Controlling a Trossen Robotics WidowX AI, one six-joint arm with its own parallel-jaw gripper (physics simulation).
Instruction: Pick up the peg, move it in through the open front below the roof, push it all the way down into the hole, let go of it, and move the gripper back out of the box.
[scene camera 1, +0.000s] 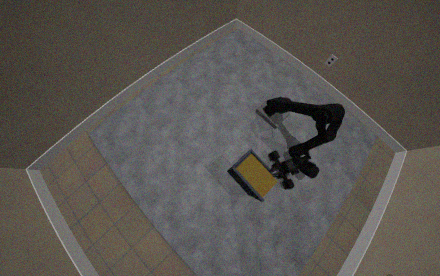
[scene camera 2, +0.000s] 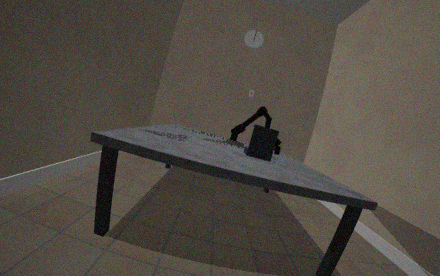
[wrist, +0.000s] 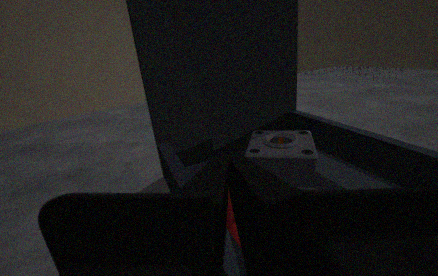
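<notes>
The box shows its yellow roof in scene view 1, its dark back in scene view 2 and its tall inner wall in the wrist view. A pale square block with a round hole and corner dots is inside. My gripper is shut with nothing between its fingers, at the box's open front. A red sliver of the peg shows through the narrow gap between the dark fingers. The fingers hide the rest of the peg, so its exact pose cannot be told.
The box's low side wall runs along the right in the wrist view. The black arm bends over the grey table. A wall socket and a round clock are on the walls.
</notes>
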